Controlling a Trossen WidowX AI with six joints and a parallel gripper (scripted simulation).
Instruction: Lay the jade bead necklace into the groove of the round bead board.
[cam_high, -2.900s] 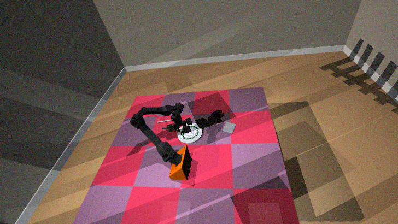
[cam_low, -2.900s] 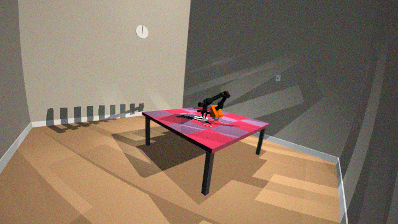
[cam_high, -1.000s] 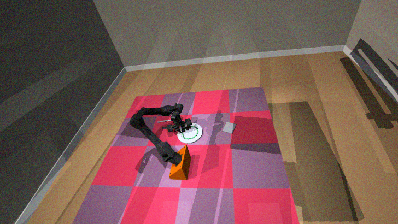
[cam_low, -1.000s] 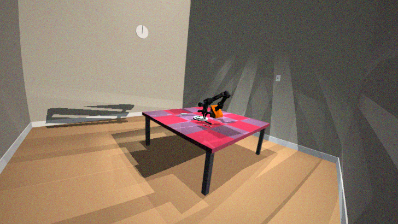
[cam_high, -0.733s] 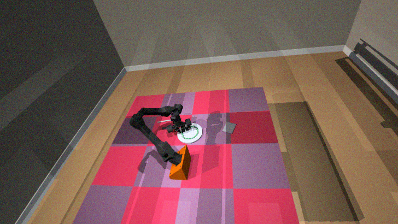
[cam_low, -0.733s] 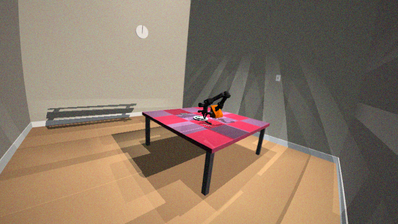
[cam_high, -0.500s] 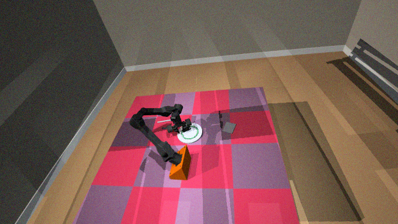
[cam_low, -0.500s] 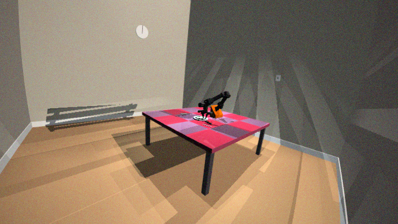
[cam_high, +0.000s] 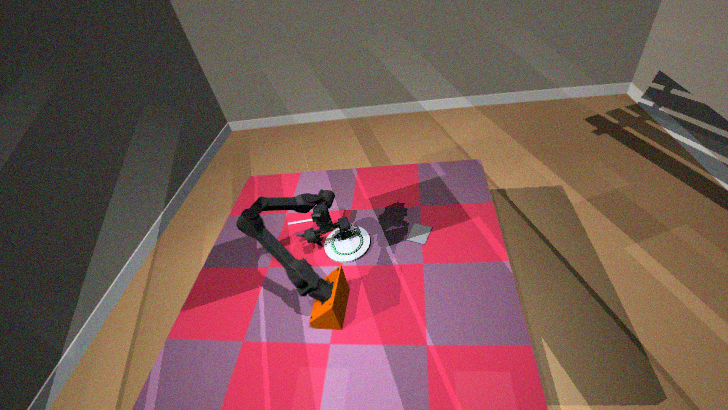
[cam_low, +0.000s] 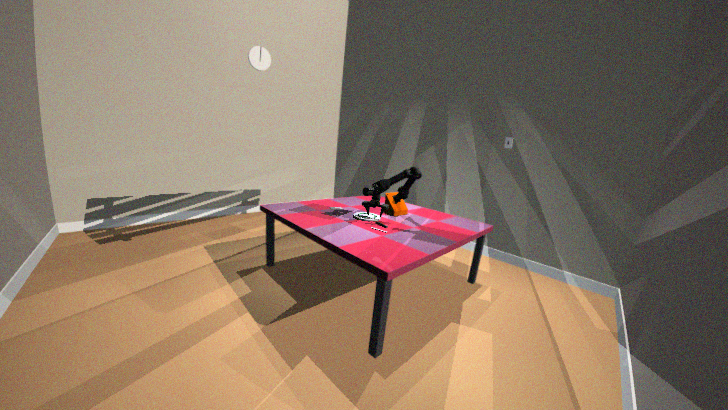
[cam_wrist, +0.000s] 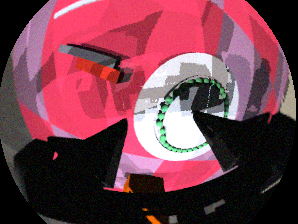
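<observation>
My gripper tip is now 60 mm to the left of the round white bead board and 10 mm above it. The rest, counted from my gripper tip: red-handled tool: 50 mm ahead, 110 mm to the left, 10 mm below; flat grey pad: 40 mm ahead, 370 mm to the right, 20 mm below; thin white rod: 150 mm ahead, 180 mm to the left, 20 mm below.
</observation>
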